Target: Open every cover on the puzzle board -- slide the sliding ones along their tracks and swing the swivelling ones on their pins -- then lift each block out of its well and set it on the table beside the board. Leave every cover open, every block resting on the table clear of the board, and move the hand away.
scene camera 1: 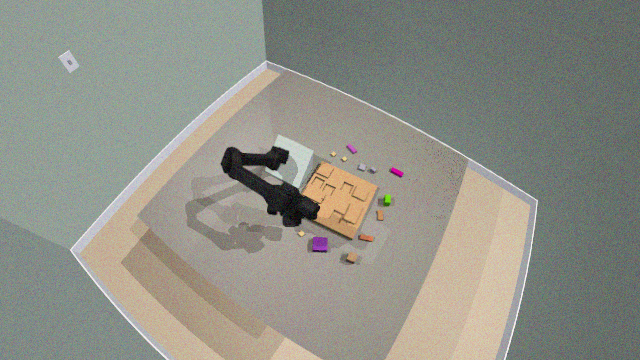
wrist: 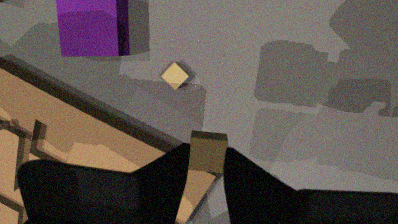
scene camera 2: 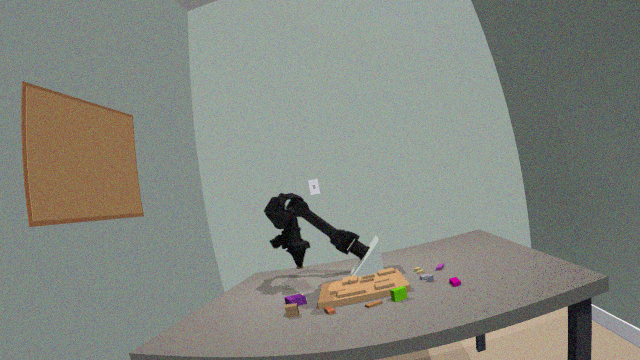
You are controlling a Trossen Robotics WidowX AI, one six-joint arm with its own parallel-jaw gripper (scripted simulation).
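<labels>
On a tan puzzle board, [scene camera 1: 339,187] and [scene camera 2: 376,281] are the same spot.
</labels>
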